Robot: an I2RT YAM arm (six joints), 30 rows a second.
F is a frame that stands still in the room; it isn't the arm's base.
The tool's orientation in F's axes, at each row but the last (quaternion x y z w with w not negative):
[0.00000 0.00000 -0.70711 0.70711]
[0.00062 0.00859 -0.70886 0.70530]
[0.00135 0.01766 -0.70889 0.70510]
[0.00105 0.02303 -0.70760 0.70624]
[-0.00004 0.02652 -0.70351 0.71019]
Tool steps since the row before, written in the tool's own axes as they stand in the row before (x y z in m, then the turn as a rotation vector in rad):
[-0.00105 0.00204 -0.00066 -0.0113 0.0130 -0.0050]
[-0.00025 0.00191 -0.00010 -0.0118 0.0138 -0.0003]
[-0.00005 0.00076 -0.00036 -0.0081 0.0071 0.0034]
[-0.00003 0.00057 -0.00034 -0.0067 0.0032 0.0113]
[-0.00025 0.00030 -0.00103 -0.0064 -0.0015 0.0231]
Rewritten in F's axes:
[0.00204 0.00105 -0.00066 0.0130 0.0113 -0.0050]
[0.00191 0.00024 -0.00012 0.0139 0.0117 -0.0003]
[0.00075 0.00006 -0.00038 0.0072 0.0080 0.0035]
[0.00056 0.00004 -0.00036 0.0036 0.0063 0.0114]
[0.00026 0.00029 -0.00103 -0.0007 0.0055 0.0234]

